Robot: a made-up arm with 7 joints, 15 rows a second.
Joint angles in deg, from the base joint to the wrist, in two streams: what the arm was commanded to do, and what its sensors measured. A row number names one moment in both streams.
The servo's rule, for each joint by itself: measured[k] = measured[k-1] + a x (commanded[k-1-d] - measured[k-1]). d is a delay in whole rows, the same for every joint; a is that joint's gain. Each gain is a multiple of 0.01, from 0.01 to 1. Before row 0 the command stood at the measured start. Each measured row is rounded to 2 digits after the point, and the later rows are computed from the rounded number. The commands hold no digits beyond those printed.
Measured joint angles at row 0: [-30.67, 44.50, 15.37, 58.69, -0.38, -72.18, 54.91]
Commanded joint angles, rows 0 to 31: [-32.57, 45.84, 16.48, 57.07, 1.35, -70.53, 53.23]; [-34.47, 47.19, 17.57, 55.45, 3.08, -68.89, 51.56]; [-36.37, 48.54, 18.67, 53.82, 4.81, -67.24, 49.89]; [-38.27, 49.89, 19.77, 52.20, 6.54, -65.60, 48.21]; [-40.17, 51.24, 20.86, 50.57, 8.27, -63.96, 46.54]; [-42.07, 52.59, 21.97, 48.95, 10.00, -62.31, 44.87]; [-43.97, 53.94, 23.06, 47.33, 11.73, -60.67, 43.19]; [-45.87, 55.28, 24.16, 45.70, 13.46, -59.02, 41.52]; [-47.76, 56.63, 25.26, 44.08, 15.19, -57.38, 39.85]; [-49.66, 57.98, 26.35, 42.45, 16.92, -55.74, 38.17]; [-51.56, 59.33, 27.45, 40.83, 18.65, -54.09, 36.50]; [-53.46, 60.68, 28.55, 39.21, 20.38, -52.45, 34.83]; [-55.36, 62.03, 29.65, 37.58, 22.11, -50.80, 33.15]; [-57.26, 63.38, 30.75, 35.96, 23.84, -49.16, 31.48]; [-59.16, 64.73, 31.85, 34.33, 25.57, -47.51, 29.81]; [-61.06, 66.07, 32.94, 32.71, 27.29, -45.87, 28.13]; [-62.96, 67.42, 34.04, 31.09, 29.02, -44.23, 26.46]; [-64.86, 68.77, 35.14, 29.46, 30.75, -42.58, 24.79]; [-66.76, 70.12, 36.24, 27.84, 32.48, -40.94, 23.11]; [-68.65, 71.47, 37.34, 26.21, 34.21, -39.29, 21.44]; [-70.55, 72.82, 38.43, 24.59, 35.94, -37.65, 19.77]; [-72.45, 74.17, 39.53, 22.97, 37.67, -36.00, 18.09]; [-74.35, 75.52, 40.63, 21.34, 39.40, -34.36, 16.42]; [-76.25, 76.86, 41.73, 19.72, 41.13, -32.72, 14.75]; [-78.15, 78.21, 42.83, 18.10, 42.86, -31.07, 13.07]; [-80.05, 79.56, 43.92, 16.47, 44.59, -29.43, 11.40]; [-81.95, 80.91, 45.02, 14.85, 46.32, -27.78, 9.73]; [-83.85, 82.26, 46.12, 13.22, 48.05, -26.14, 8.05]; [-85.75, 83.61, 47.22, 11.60, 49.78, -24.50, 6.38]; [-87.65, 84.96, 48.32, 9.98, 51.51, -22.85, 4.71]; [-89.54, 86.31, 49.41, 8.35, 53.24, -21.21, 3.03]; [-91.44, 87.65, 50.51, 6.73, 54.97, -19.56, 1.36]
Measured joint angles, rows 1 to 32: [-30.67, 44.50, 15.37, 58.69, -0.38, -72.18, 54.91]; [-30.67, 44.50, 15.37, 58.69, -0.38, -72.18, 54.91]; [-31.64, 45.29, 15.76, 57.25, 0.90, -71.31, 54.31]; [-33.08, 46.41, 16.39, 55.65, 2.51, -70.03, 53.32]; [-34.76, 47.67, 17.19, 54.02, 4.21, -68.55, 52.09]; [-36.55, 48.98, 18.09, 52.40, 5.93, -66.99, 50.69]; [-38.40, 50.31, 19.06, 50.77, 7.66, -65.38, 49.20]; [-40.27, 51.66, 20.08, 49.15, 9.39, -63.75, 47.64]; [-42.16, 53.01, 21.12, 47.53, 11.12, -62.12, 46.04]; [-44.05, 54.35, 22.18, 45.90, 12.85, -60.48, 44.41]; [-45.94, 55.70, 23.26, 44.28, 14.58, -58.84, 42.77]; [-47.84, 57.05, 24.34, 42.65, 16.31, -57.20, 41.11]; [-49.74, 58.40, 25.43, 41.03, 18.04, -55.55, 39.45]; [-51.64, 59.75, 26.52, 39.41, 19.77, -53.91, 37.79]; [-53.54, 61.10, 27.62, 37.78, 21.50, -52.26, 36.12]; [-55.44, 62.45, 28.72, 36.16, 23.23, -50.62, 34.45]; [-57.34, 63.80, 29.82, 34.53, 24.96, -48.97, 32.78]; [-59.24, 65.14, 30.91, 32.91, 26.68, -47.33, 31.11]; [-61.14, 66.49, 32.01, 31.29, 28.41, -45.69, 29.44]; [-63.04, 67.84, 33.11, 29.66, 30.14, -44.04, 27.77]; [-64.94, 69.19, 34.21, 28.04, 31.87, -42.40, 26.09]; [-66.83, 70.54, 35.31, 26.41, 33.60, -40.75, 24.42]; [-68.73, 71.89, 36.40, 24.79, 35.33, -39.11, 22.75]; [-70.63, 73.24, 37.50, 23.17, 37.06, -37.46, 21.07]; [-72.53, 74.59, 38.60, 21.54, 38.79, -35.82, 19.40]; [-74.43, 75.93, 39.70, 19.92, 40.52, -34.18, 17.73]; [-76.33, 77.28, 40.80, 18.30, 42.25, -32.53, 16.05]; [-78.23, 78.63, 41.89, 16.67, 43.98, -30.89, 14.38]; [-80.13, 79.98, 42.99, 15.05, 45.71, -29.24, 12.71]; [-82.03, 81.33, 44.09, 13.42, 47.44, -27.60, 11.03]; [-83.93, 82.68, 45.19, 11.80, 49.17, -25.96, 9.36]; [-85.83, 84.03, 46.29, 10.18, 50.90, -24.31, 7.69]
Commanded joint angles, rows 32 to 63: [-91.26, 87.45, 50.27, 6.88, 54.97, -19.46, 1.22]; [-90.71, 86.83, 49.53, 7.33, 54.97, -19.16, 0.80]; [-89.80, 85.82, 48.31, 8.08, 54.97, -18.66, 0.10]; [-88.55, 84.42, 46.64, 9.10, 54.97, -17.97, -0.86]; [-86.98, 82.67, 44.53, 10.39, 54.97, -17.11, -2.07]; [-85.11, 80.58, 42.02, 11.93, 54.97, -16.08, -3.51]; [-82.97, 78.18, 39.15, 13.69, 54.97, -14.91, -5.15]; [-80.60, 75.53, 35.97, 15.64, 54.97, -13.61, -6.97]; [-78.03, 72.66, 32.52, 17.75, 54.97, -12.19, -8.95]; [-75.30, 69.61, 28.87, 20.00, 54.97, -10.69, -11.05]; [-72.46, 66.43, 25.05, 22.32, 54.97, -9.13, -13.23]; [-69.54, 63.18, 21.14, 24.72, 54.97, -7.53, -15.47]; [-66.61, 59.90, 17.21, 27.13, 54.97, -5.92, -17.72]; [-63.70, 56.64, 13.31, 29.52, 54.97, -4.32, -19.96]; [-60.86, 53.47, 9.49, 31.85, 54.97, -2.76, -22.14]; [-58.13, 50.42, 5.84, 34.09, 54.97, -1.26, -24.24]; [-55.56, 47.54, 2.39, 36.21, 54.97, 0.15, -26.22]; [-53.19, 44.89, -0.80, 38.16, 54.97, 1.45, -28.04]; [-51.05, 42.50, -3.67, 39.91, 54.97, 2.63, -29.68]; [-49.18, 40.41, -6.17, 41.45, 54.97, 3.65, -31.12]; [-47.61, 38.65, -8.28, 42.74, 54.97, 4.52, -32.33]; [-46.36, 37.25, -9.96, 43.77, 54.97, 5.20, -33.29]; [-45.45, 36.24, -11.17, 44.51, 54.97, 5.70, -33.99]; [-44.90, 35.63, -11.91, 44.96, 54.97, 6.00, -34.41]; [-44.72, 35.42, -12.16, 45.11, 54.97, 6.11, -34.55]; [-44.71, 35.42, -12.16, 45.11, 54.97, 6.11, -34.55]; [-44.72, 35.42, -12.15, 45.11, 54.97, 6.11, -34.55]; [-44.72, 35.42, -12.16, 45.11, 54.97, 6.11, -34.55]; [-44.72, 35.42, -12.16, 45.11, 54.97, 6.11, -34.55]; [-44.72, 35.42, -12.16, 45.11, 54.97, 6.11, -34.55]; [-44.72, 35.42, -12.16, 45.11, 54.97, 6.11, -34.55]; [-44.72, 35.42, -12.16, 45.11, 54.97, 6.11, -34.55]
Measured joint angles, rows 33 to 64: [-87.72, 85.38, 47.38, 8.55, 52.63, -22.67, 6.01]; [-89.62, 86.72, 48.48, 6.93, 54.36, -21.02, 4.34]; [-90.46, 87.15, 49.11, 6.89, 54.81, -20.19, 3.22]; [-90.59, 86.96, 49.26, 7.28, 54.93, -19.64, 2.35]; [-90.19, 86.29, 48.93, 7.99, 54.96, -19.12, 1.54]; [-89.35, 85.19, 48.13, 8.98, 54.97, -18.51, 0.68]; [-88.14, 83.70, 46.87, 10.23, 54.97, -17.77, -0.31]; [-86.59, 81.86, 45.17, 11.74, 54.97, -16.87, -1.46]; [-84.74, 79.69, 43.06, 13.48, 54.97, -15.83, -2.79]; [-82.63, 77.24, 40.58, 15.40, 54.97, -14.65, -4.29]; [-80.28, 74.54, 37.76, 17.49, 54.97, -13.35, -5.97]; [-77.74, 71.63, 34.65, 19.72, 54.97, -11.94, -7.80]; [-75.05, 68.56, 31.29, 22.03, 54.97, -10.45, -9.75]; [-72.24, 65.39, 27.74, 24.42, 54.97, -8.90, -11.81]; [-69.37, 62.15, 24.05, 26.83, 54.97, -7.32, -13.94]; [-66.48, 58.90, 20.29, 29.22, 54.97, -5.73, -16.11]; [-63.61, 55.70, 16.51, 31.56, 54.97, -4.16, -18.28]; [-60.82, 52.58, 12.78, 33.81, 54.97, -2.62, -20.43]; [-58.14, 49.61, 9.14, 35.95, 54.97, -1.15, -22.51]; [-55.62, 46.83, 5.66, 37.92, 54.97, 0.23, -24.50]; [-53.29, 44.28, 2.39, 39.69, 54.97, 1.50, -26.36]; [-51.19, 42.00, -0.61, 41.26, 54.97, 2.64, -28.07]; [-49.36, 40.02, -3.29, 42.58, 54.97, 3.64, -29.60]; [-47.83, 38.39, -5.62, 43.64, 54.97, 4.47, -30.93]; [-46.62, 37.12, -7.56, 44.41, 54.97, 5.12, -32.03]; [-45.74, 36.24, -9.08, 44.90, 54.97, 5.59, -32.89]; [-45.22, 35.76, -10.16, 45.09, 54.97, 5.87, -33.49]; [-44.96, 35.56, -10.86, 45.11, 54.97, 6.00, -33.87]; [-44.84, 35.48, -11.31, 45.11, 54.97, 6.06, -34.11]; [-44.78, 35.44, -11.61, 45.11, 54.97, 6.09, -34.27]; [-44.75, 35.43, -11.80, 45.11, 54.97, 6.10, -34.37]; [-44.73, 35.42, -11.93, 45.11, 54.97, 6.11, -34.43]
